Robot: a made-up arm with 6 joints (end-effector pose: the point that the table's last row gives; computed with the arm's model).
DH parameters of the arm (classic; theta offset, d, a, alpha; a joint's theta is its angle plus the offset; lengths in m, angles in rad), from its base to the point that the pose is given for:
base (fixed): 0.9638 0 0.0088 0
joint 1: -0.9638 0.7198 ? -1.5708
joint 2: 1.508 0 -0.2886 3.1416
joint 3: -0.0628 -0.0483 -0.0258 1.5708
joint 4: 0 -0.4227 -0.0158 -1.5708
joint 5: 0 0.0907 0.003 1.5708
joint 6: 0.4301 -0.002 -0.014 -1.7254
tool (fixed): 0.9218 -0.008 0 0
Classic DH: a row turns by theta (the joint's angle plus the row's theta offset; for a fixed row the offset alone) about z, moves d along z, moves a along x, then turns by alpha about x.
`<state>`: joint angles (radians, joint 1 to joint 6).
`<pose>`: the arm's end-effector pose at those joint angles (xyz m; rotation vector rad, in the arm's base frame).
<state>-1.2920 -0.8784 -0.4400 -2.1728 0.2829 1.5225</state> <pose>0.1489 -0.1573 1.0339 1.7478 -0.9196 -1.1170</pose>
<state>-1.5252 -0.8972 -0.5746 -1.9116 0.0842 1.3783</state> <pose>0.0873 -0.1974 0.9732 1.5662 -0.9432 -1.3057</pose>
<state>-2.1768 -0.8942 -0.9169 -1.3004 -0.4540 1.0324</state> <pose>-0.0963 -0.1762 0.8310 1.6695 -0.6660 -1.8447</pose>
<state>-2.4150 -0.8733 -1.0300 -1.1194 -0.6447 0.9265</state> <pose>-0.1407 -0.1320 0.7880 1.9356 -0.5737 -1.9557</pose>
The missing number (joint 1, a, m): 0.0262
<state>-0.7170 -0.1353 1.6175 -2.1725 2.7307 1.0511</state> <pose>0.0082 0.0984 1.4308 -1.9402 1.0768 0.1914</pose>
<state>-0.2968 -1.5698 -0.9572 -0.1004 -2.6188 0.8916</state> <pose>0.0517 -0.0370 0.9752 -0.2203 2.2308 -0.6518</pose>
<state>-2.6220 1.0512 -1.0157 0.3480 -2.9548 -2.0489</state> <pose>-0.1307 -0.0168 0.4723 1.0745 -1.3179 0.3183</pose>
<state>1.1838 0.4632 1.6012 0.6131 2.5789 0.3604</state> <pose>0.1003 0.2292 1.4023 -1.1099 2.0721 -1.2647</pose>
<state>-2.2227 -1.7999 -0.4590 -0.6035 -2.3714 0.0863</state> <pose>0.0759 0.1355 1.0495 1.9522 0.5372 -2.0427</pose>
